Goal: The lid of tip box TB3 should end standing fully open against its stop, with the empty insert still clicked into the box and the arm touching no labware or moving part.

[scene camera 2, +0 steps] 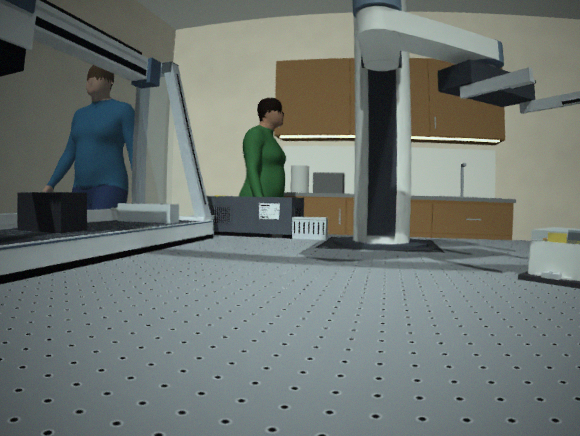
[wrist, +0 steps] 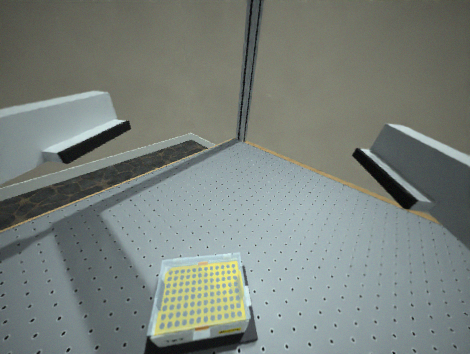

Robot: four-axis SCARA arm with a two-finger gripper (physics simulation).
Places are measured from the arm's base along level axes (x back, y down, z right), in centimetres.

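Where they show: gripper, fingertip midpoint: (scene camera 2: 562,86) (wrist: 240,124); arm's base, link origin: (scene camera 2: 380,248).
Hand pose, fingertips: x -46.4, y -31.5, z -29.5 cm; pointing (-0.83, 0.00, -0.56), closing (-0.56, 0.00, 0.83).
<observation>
Each offset is from my fingertips to the top centre of the thing. "spot": to the spot under its first point.
The white tip box @(dx +2.4, dy +22.5, dz -2.0 cm) (scene camera 2: 552,260) (wrist: 212,334) stands on a dark base, at the right edge in scene camera 2 and at the bottom, left of centre, in the wrist view. Its front label is too small to read surely. A yellow insert @(dx +2.4, dy +22.8, dz -2.0 cm) (scene camera 2: 564,237) (wrist: 202,295) with a grid of holes lies in it. A clear lid (scene camera 2: 540,234) (wrist: 158,295) appears to lie down over the insert; whether it is fully shut is hard to tell. My gripper (wrist: 240,124) is open and empty, high above the table and apart from the box. Its fingertips are cut off in scene camera 2.
The arm's column (scene camera 2: 382,150) stands at the back. A gantry frame (scene camera 2: 185,140) with a black block @(spot: dx -10.1, dy +21.8, dz +83.1 cm) (scene camera 2: 52,212) is at the left. A dark instrument @(spot: dx +50.0, dy +24.2, dz +69.6 cm) (scene camera 2: 240,215) and a white slotted rack @(spot: dx +50.9, dy +27.3, dz +49.3 cm) (scene camera 2: 310,228) stand at the back. Two people (scene camera 2: 102,145) (scene camera 2: 265,155) stand behind. A post @(spot: dx -54.2, dy +0.9, dz -39.1 cm) (wrist: 249,70) rises at the table corner.
</observation>
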